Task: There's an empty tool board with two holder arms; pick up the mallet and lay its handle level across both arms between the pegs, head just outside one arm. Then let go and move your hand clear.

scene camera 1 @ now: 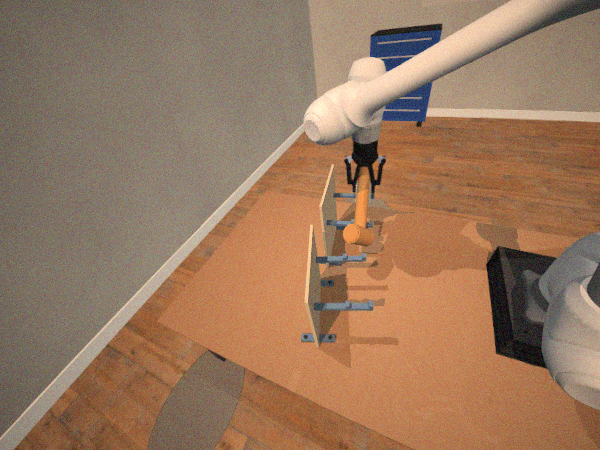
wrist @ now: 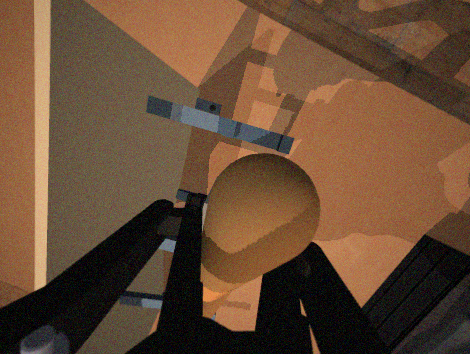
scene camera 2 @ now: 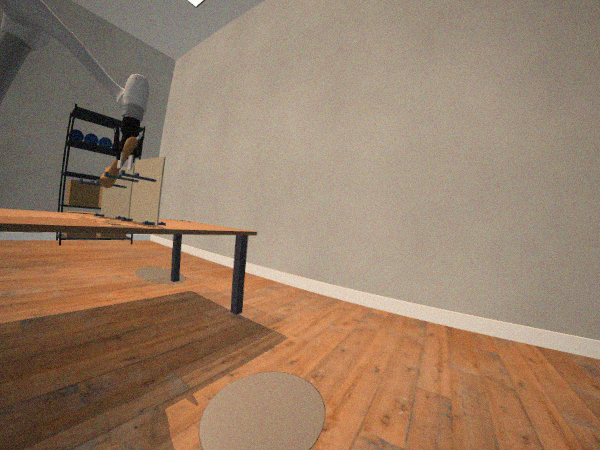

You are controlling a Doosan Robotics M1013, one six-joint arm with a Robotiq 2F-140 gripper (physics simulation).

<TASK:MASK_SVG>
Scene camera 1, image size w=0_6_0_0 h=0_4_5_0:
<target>my gripper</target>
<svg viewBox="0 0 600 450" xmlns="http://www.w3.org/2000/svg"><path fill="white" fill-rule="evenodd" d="M378 140L370 144L359 144L353 141L353 153L349 157L345 156L344 159L347 171L347 184L353 186L353 193L357 194L357 179L360 167L368 167L371 181L368 203L370 203L371 193L374 193L375 186L381 183L383 165L386 162L385 156L378 155ZM378 159L379 169L377 180L375 180L373 163ZM352 159L357 164L354 179L351 179Z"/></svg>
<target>orange mallet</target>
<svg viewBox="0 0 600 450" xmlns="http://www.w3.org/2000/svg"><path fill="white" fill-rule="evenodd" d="M360 167L354 224L349 224L345 227L343 238L351 244L369 246L374 241L373 231L366 228L370 176L368 167Z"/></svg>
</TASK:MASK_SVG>
